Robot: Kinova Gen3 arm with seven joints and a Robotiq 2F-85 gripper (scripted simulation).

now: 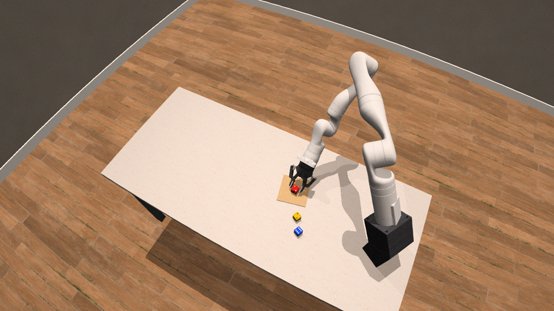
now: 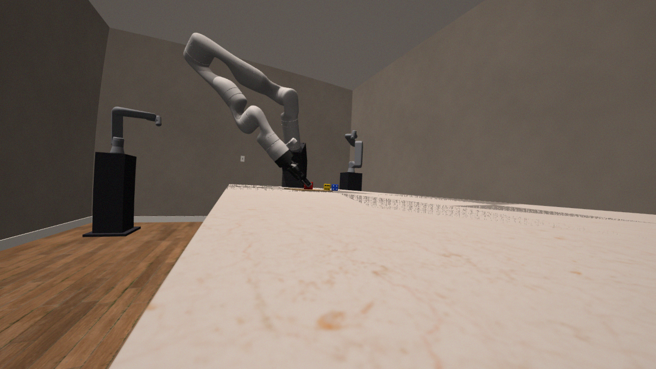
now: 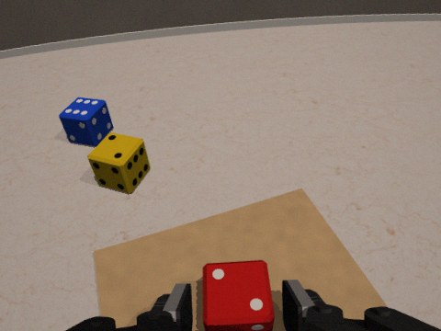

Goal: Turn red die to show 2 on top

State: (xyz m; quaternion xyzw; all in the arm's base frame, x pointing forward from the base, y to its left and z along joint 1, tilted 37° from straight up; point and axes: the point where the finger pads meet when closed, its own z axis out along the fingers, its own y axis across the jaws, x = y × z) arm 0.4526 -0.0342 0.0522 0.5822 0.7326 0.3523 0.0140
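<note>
Now: hand 10 mm to the right of the red die and 10 mm above it. The rest, counted from my hand: blue die (100 mm behind, 190 mm to the left, 20 mm below); then yellow die (70 mm behind, 130 mm to the left, 20 mm below); then tan mat (10 mm to the left, 30 mm below).
</note>
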